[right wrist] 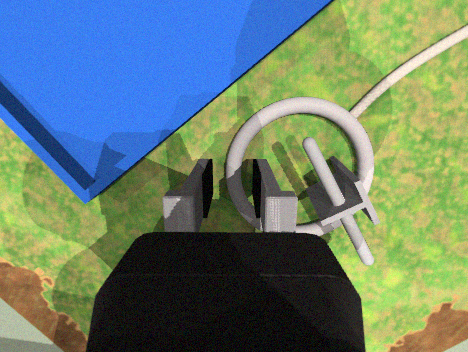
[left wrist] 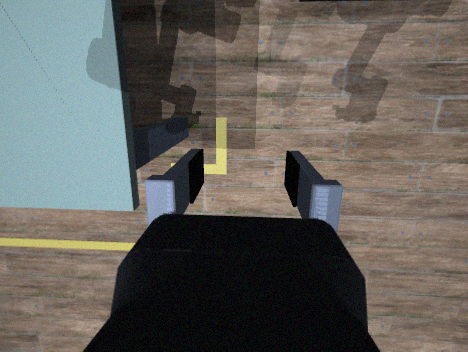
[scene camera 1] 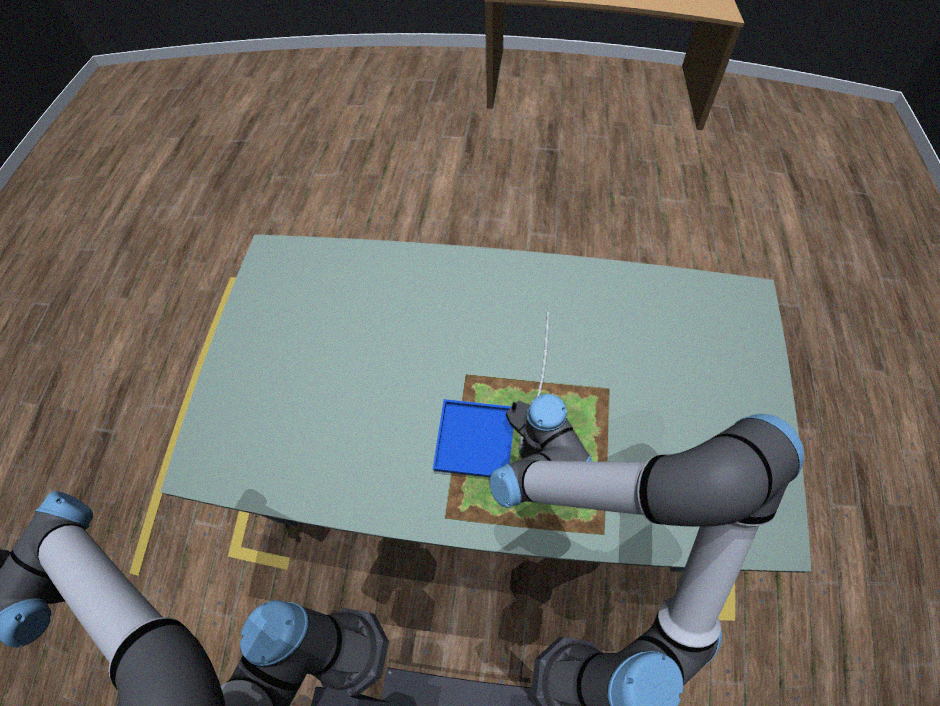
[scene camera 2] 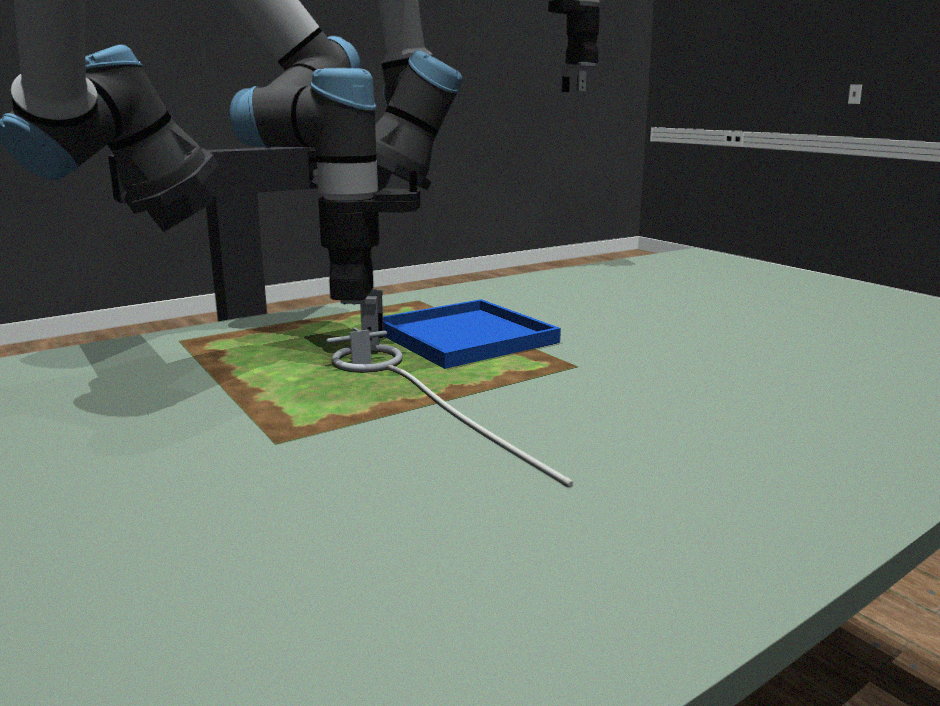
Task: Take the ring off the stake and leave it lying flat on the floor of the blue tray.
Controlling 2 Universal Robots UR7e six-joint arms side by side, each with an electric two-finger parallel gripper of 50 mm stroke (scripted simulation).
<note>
The pictures show: my left gripper, my right gripper, a blue tray, a grey ring and a grey stake.
My left gripper also shows in the left wrist view. My right gripper is seen too in the right wrist view.
</note>
